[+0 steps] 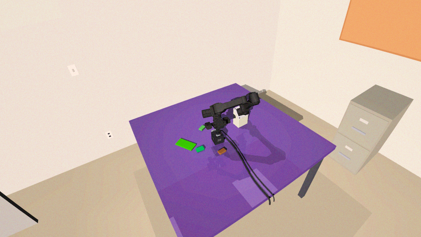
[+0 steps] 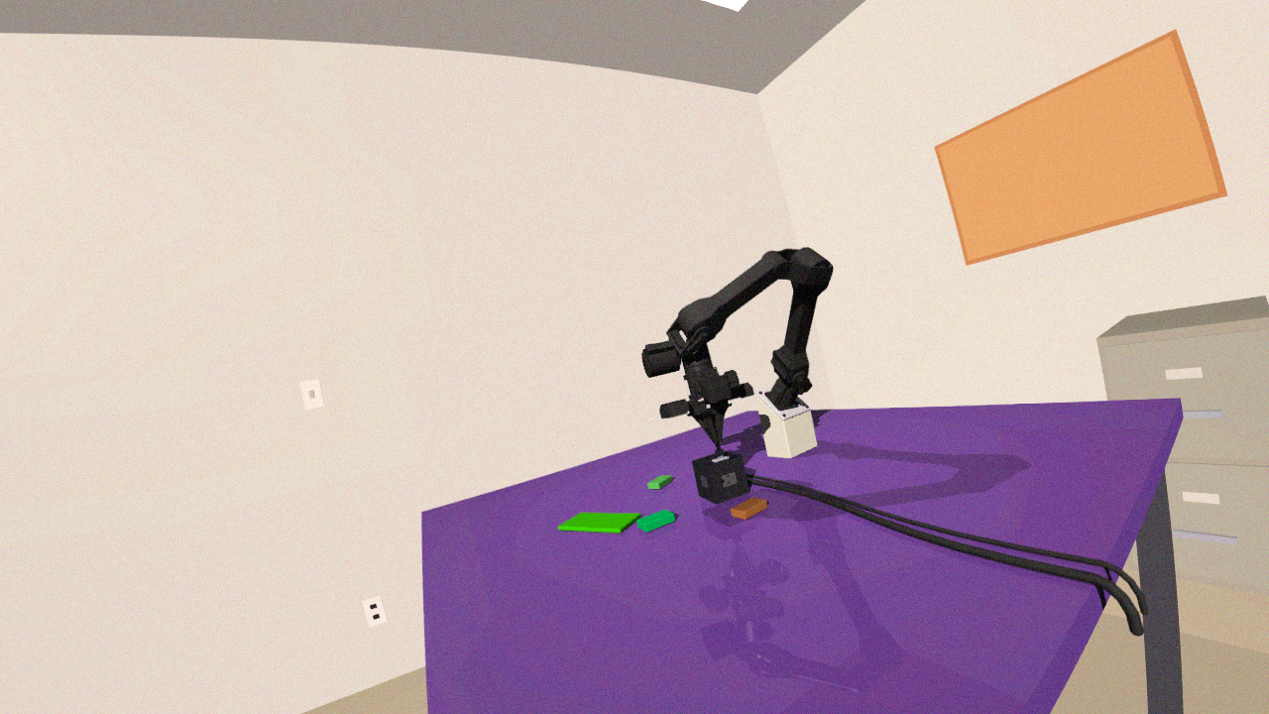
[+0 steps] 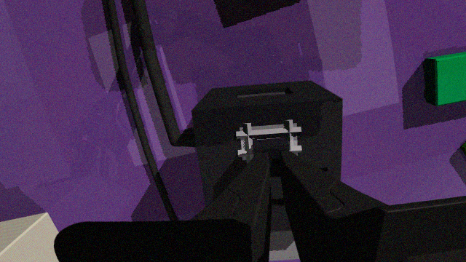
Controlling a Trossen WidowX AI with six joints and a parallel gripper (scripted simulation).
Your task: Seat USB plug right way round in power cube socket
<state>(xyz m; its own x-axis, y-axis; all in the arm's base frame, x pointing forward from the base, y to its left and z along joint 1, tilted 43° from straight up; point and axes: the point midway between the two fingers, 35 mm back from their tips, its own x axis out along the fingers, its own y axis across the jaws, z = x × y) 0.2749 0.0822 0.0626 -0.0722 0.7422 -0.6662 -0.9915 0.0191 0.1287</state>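
The USB plug is 20 mm below my gripper tip. From my gripper tip the other things lie so: orange block: 100 mm to the left, 100 mm below, 30 mm ahead; teal block: 160 mm ahead, 100 mm below; USB socket: 40 mm below.
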